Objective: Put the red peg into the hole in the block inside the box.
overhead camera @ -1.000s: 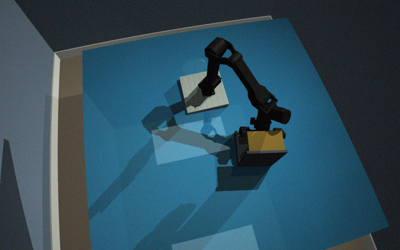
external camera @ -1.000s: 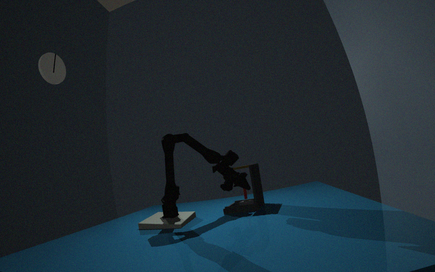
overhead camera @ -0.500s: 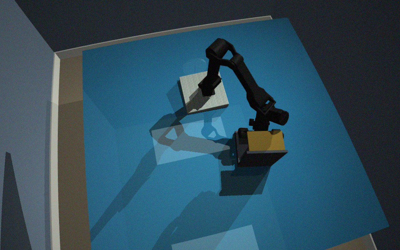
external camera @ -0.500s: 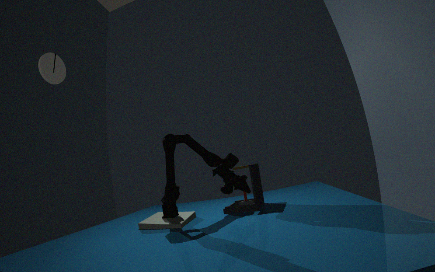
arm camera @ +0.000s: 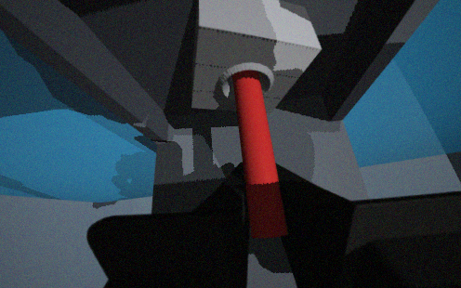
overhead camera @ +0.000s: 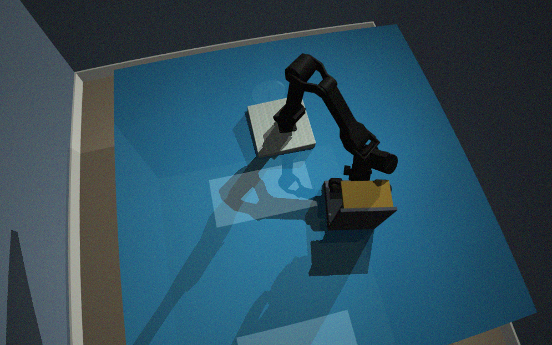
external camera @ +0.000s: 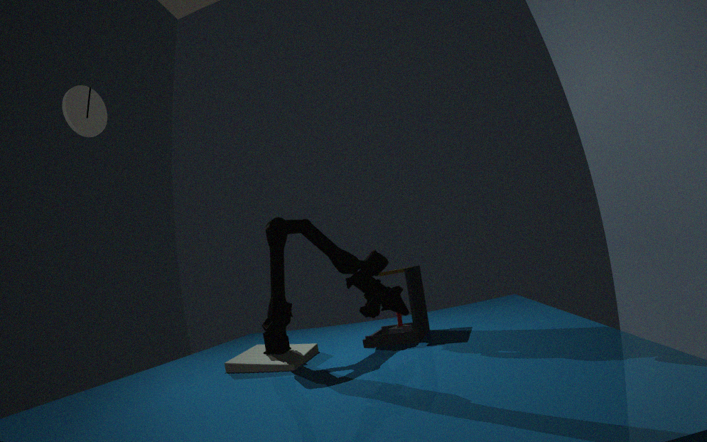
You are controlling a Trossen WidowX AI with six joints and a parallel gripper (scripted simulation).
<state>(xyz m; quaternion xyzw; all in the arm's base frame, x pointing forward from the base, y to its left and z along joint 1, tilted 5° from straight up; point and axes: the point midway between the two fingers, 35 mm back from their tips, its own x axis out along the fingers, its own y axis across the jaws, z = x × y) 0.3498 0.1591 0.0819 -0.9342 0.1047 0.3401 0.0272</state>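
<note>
Now: gripper tip 4 cm below the back wall, 4 cm short of it and 1 cm to the left of it. The rest, counted from my gripper tip: red peg: 3 cm behind, 1 cm to the left, 1 cm below; then roof: 14 cm above, 1 cm behind.
</note>
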